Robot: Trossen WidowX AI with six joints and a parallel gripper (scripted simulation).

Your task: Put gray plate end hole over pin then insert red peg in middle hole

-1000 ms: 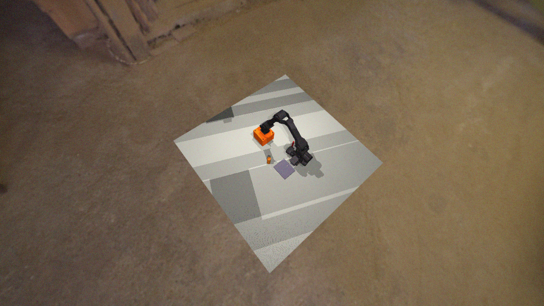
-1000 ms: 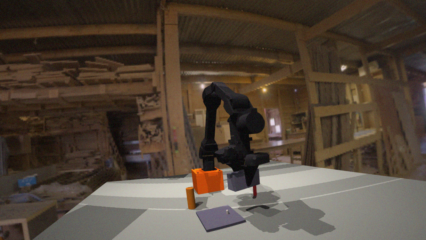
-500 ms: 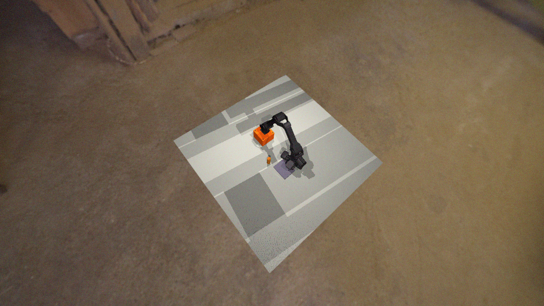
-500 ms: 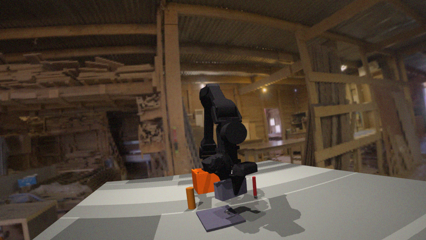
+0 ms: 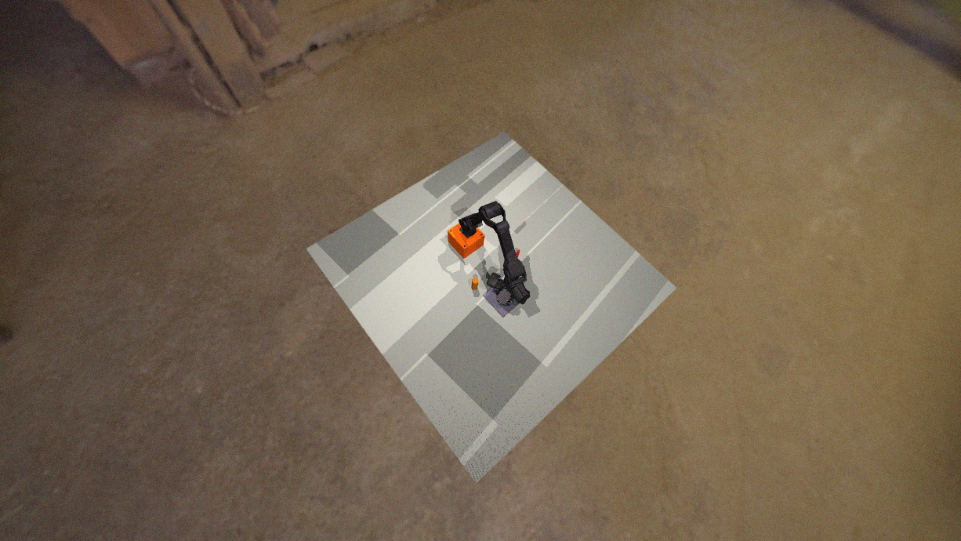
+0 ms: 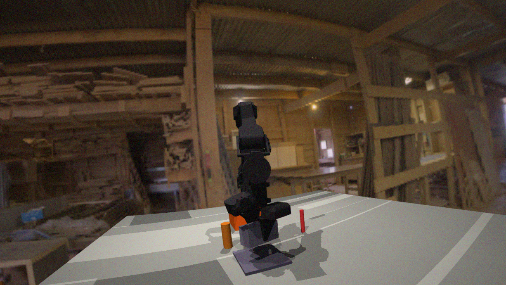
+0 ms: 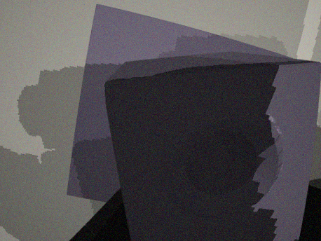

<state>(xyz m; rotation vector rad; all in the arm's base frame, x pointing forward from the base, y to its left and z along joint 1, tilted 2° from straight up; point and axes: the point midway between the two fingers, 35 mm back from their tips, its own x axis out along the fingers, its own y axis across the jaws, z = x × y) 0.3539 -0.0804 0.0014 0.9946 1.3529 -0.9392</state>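
My gripper tip is 50 mm above the purple-gray base, 10 mm to the right of it and 10 mm past it. From my gripper tip the other things lie so: orange cylinder (140 mm behind, 60 mm to the right, 20 mm below); then gray plate (30 mm above); then red peg (200 mm to the left, 120 mm behind, 20 mm below).
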